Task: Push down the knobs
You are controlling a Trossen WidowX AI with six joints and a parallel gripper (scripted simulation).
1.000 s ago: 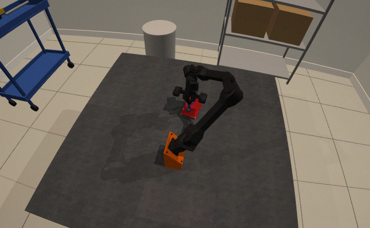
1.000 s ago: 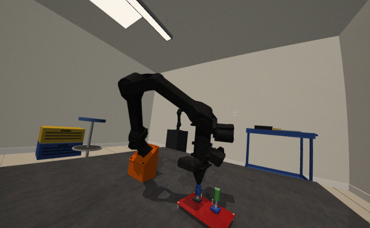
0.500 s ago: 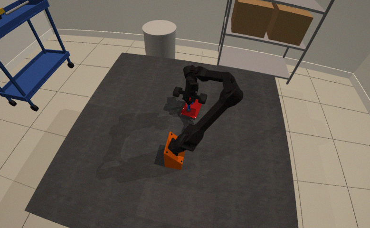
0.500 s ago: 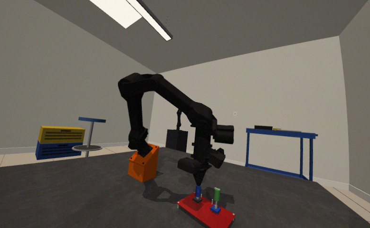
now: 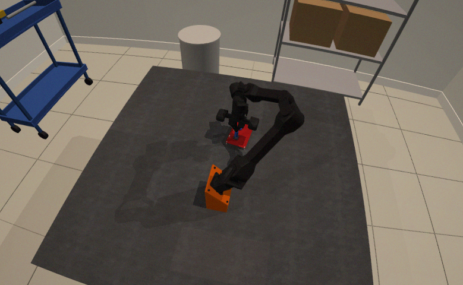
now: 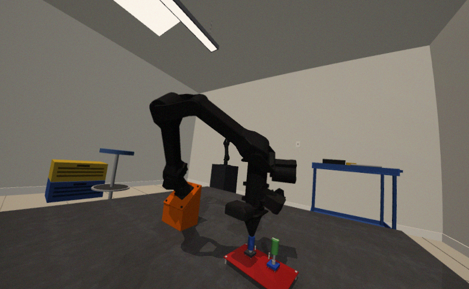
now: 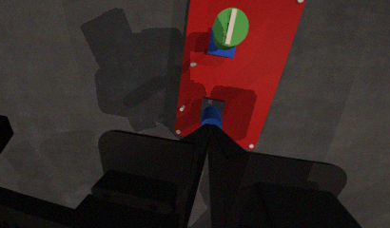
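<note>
Right now the blue knob is 20 mm below my gripper tip. Also, from my gripper tip: green knob 70 mm ahead, 10 mm above.
</note>
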